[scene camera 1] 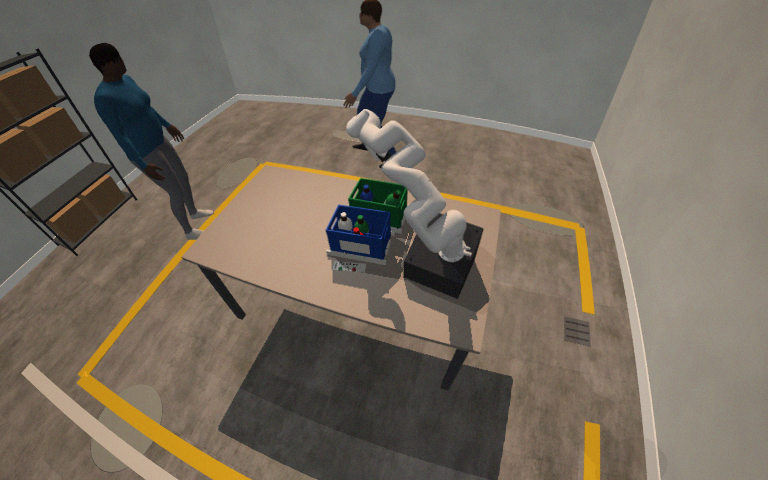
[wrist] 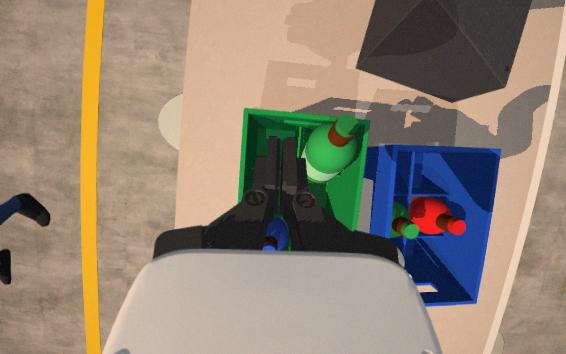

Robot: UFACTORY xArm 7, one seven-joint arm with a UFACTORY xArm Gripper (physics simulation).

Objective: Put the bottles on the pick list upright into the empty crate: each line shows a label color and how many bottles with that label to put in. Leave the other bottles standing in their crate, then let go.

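Places are measured from the arm's base along level axes (x ahead, y left, z up), in metres.
Where they show: gripper, fingertip midpoint: [wrist: 280,153]; arm's base at its link origin: [scene camera 1: 451,248].
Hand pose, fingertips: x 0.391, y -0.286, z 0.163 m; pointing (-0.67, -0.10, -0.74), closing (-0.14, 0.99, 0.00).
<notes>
Each offset is from my fingertips to the top centre of the thing. Level surfaces: height alone.
My gripper [scene camera 1: 382,165] [wrist: 280,153] is shut and empty above the green crate [scene camera 1: 403,210] [wrist: 352,200]. In that crate, a green bottle @[0.023 m back, 0.078 m left, 0.101 m down] [scene camera 1: 393,199] [wrist: 330,152] looks tilted, its cap towards the crate's corner by the robot base; its label partly shows in the wrist view. A blue bottle @[0.160 m ahead, 0.016 m left, 0.174 m down] [scene camera 1: 367,194] [wrist: 278,233] stands in the same crate, partly hidden by the gripper in the wrist view. The blue crate @[0.072 m ahead, 0.283 m left, 0.162 m down] [scene camera 1: 337,240] [wrist: 470,200] holds a white bottle @[0.171 m ahead, 0.258 m left, 0.174 m down] [scene camera 1: 344,222], a green bottle @[0.083 m ahead, 0.245 m left, 0.174 m down] [scene camera 1: 360,224] [wrist: 397,220] and a red bottle @[0.063 m ahead, 0.329 m left, 0.174 m down] [scene camera 1: 357,230] [wrist: 427,215]. The pick list @[0.063 m ahead, 0.436 m left, 0.335 m down] [scene camera 1: 348,266] is too small to read.
The two crates stand close together on the table @[0.337 m down] [scene camera 1: 254,226] [wrist: 220,50], beside the black robot base [scene camera 1: 430,271] [wrist: 450,50]. One person [scene camera 1: 127,121] stands beyond the table's left end, another [scene camera 1: 378,62] behind it. A shelf rack [scene camera 1: 90,144] stands far left.
</notes>
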